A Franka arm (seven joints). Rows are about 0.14 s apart.
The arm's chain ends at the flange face. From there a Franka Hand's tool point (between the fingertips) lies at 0.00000 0.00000 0.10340 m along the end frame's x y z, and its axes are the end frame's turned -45 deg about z.
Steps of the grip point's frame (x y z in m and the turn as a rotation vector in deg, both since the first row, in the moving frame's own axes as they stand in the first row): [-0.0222 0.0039 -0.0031 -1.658 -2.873 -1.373]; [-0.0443 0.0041 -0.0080 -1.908 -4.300 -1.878]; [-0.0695 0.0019 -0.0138 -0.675 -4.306 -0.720]
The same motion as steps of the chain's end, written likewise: [-0.0115 0.0127 -0.0029 -3.204 -0.859 -1.373]; [-0.0255 0.0263 -0.0077 -4.390 -1.691 -1.878]; [-0.0432 0.0441 -0.0135 -3.522 -2.568 -0.720]
